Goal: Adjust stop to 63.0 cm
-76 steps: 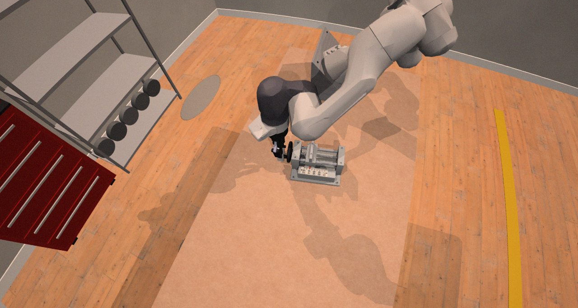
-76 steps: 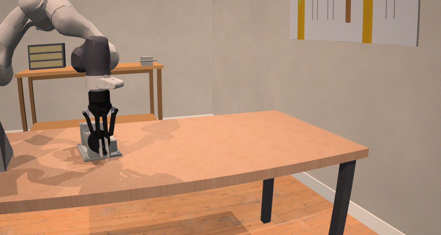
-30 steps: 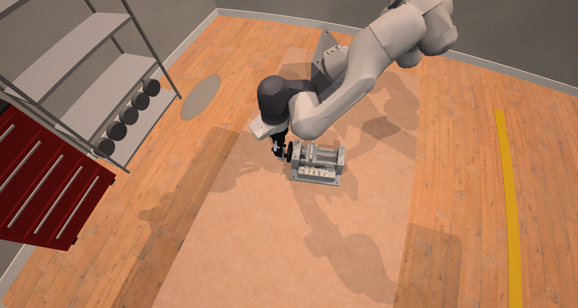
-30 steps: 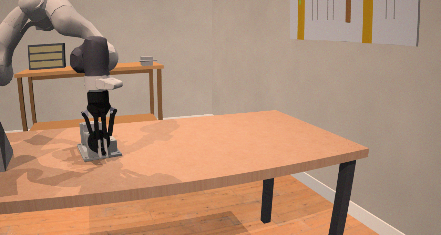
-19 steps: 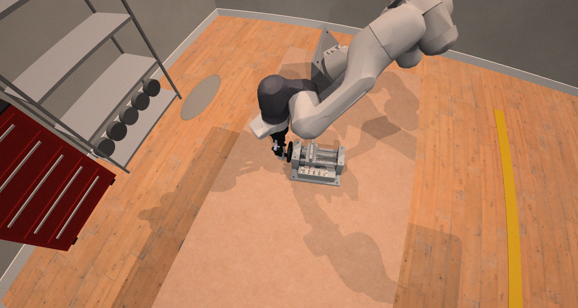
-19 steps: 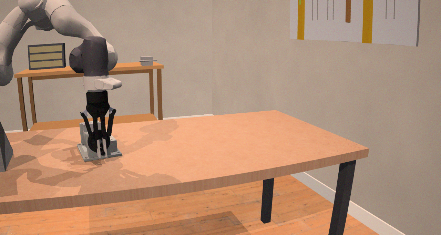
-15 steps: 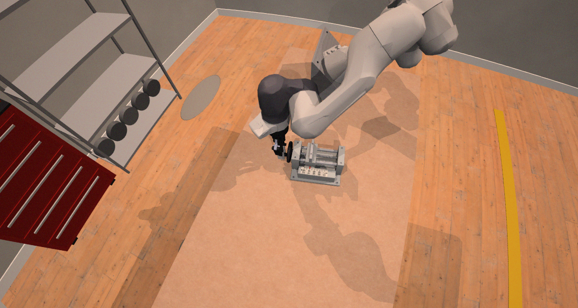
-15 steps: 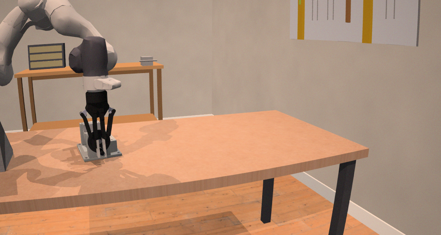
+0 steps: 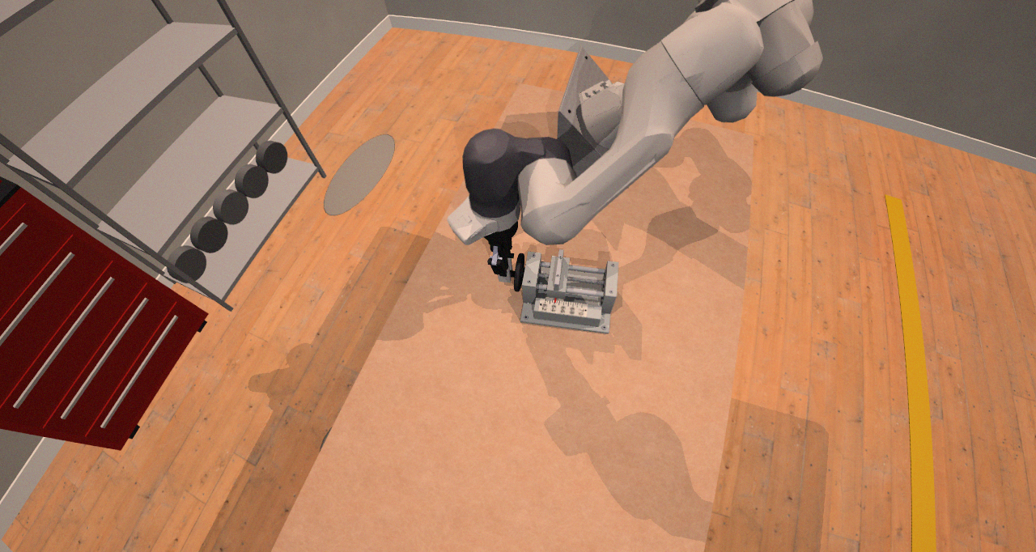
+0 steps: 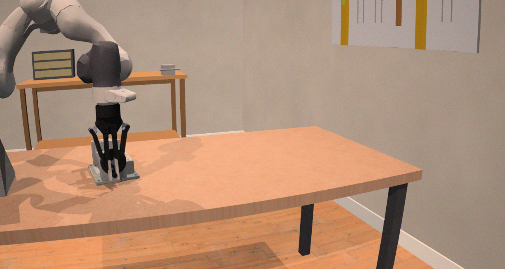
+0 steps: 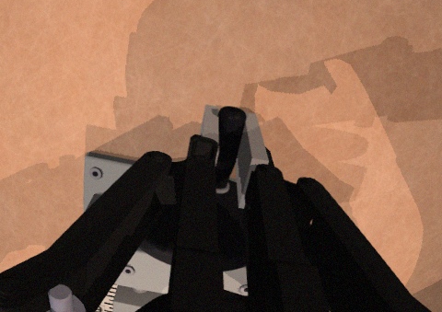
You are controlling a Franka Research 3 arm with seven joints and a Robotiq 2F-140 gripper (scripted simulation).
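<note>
Now: the sliding stop 120 mm to the left of my hand, 30 mm above it and 10 mm behind it. The rest, counted from my hand: black handwheel 20 mm to the left, 10 mm below.
</note>
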